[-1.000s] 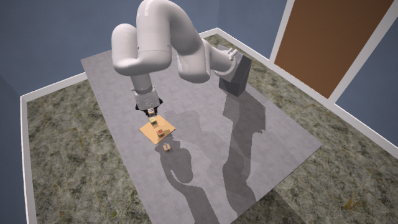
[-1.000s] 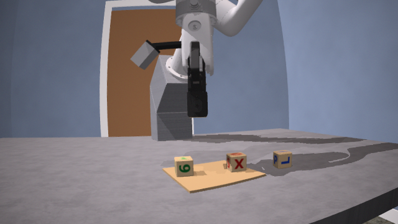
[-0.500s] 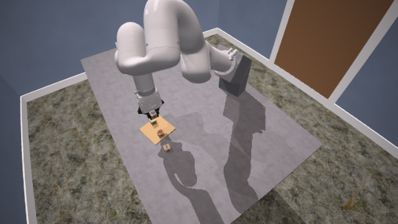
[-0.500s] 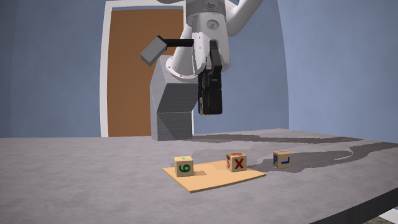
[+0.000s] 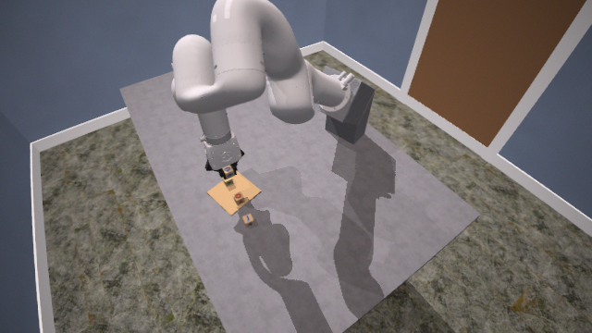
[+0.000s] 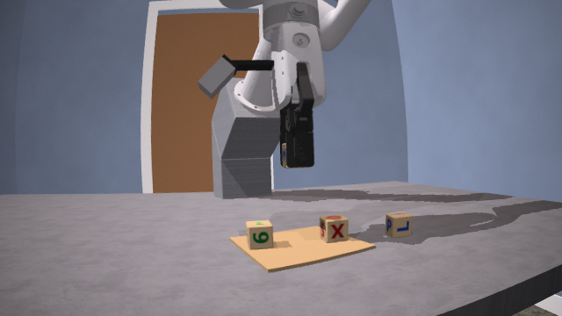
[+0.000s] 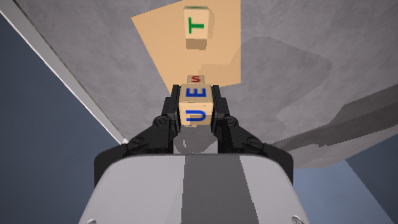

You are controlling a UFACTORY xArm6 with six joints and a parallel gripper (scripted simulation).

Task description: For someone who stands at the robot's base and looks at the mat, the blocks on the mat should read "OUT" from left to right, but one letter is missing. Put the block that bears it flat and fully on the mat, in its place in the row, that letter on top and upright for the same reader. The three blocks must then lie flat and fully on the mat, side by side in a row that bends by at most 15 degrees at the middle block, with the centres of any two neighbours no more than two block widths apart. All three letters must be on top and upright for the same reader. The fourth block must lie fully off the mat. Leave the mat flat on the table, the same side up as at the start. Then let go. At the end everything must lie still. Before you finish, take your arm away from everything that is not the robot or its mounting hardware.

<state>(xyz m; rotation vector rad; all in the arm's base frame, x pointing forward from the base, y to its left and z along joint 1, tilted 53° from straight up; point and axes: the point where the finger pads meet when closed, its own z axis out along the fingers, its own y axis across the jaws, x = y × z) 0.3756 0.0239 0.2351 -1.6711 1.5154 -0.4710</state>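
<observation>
The tan mat is 12 cm below my hand. From my hand the other things lie so: block: 1 cm behind, 4 cm to the left, 10 cm below.
</observation>
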